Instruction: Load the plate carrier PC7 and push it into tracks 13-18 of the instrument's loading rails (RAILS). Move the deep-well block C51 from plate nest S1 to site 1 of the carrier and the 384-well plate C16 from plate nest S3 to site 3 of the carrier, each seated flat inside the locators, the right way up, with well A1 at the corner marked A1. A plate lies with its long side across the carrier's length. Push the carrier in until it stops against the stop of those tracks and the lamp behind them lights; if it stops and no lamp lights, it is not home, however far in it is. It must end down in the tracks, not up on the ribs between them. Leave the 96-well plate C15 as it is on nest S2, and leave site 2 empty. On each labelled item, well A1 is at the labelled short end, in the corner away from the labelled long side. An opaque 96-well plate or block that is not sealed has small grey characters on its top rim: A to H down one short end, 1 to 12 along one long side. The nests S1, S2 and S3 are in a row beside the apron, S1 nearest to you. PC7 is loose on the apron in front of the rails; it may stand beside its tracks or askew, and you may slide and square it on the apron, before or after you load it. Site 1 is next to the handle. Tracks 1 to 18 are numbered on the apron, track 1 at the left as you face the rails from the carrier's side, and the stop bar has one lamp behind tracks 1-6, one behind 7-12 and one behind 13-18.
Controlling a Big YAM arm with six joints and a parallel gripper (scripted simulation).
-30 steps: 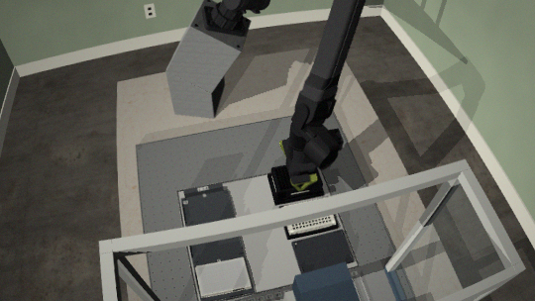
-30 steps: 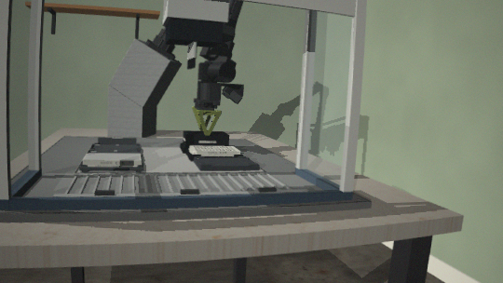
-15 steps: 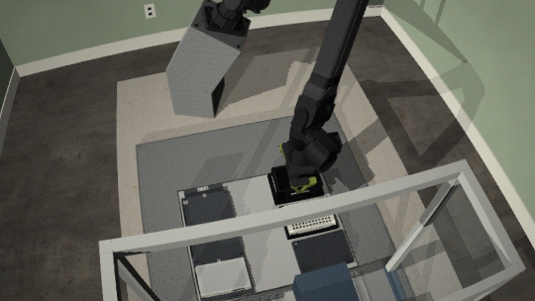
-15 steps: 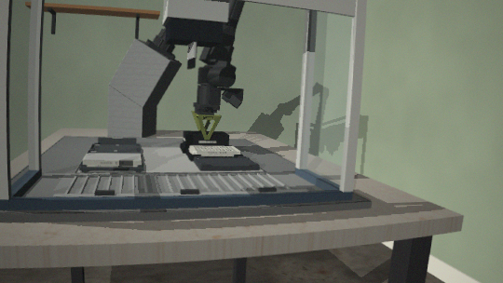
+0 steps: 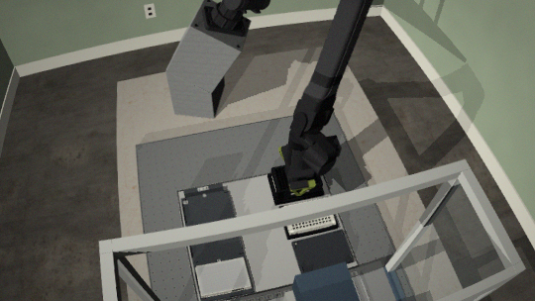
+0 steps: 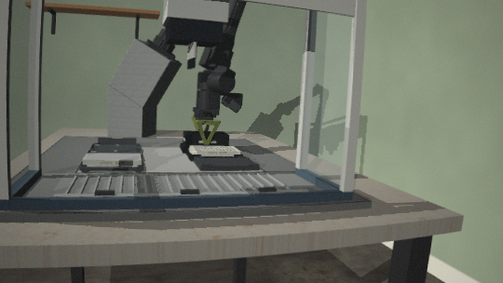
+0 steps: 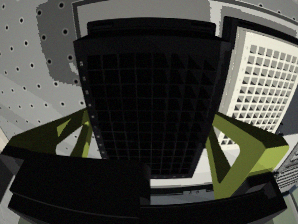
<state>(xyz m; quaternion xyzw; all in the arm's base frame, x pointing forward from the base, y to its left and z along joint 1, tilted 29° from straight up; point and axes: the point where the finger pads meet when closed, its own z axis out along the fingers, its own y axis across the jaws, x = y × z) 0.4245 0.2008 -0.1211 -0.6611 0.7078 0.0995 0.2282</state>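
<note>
Right now my hand is 30 mm above the nest S1. Also, from my hand: white frame bar: 330 mm ahead, 110 mm to the right, 440 mm above; white block: 240 mm ahead, 250 mm to the right, 20 mm below; dark carrier PC7: 130 mm ahead, 250 mm to the right, 20 mm below.
</note>
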